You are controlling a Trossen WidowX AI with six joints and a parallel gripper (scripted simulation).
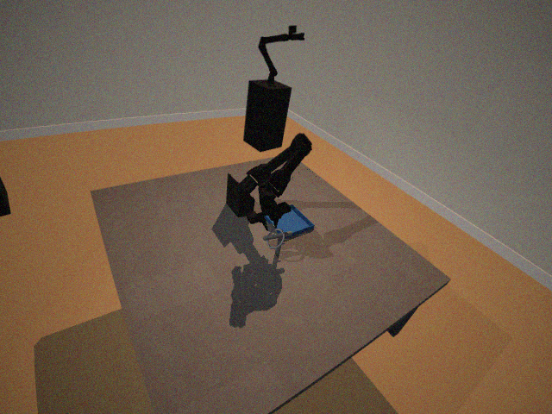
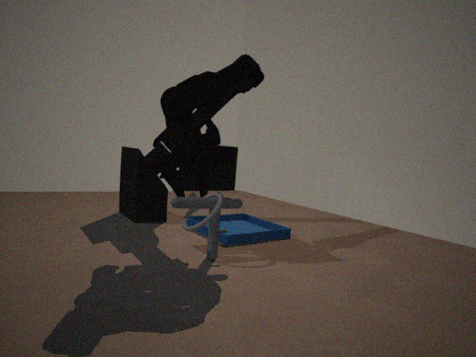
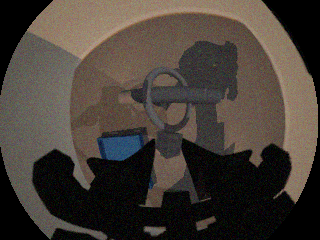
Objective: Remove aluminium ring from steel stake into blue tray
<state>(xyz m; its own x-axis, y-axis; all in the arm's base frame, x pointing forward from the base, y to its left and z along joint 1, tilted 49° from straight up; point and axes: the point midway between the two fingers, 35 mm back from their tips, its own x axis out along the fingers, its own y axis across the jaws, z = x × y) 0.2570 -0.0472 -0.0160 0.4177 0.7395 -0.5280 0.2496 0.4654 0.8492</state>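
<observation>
Right now my gripper tip is 50 mm short of the aluminium ring and 20 mm to the left of it. Round my gripper tip: blue tray (190 mm to the left, 80 mm below, 70 mm behind).
</observation>
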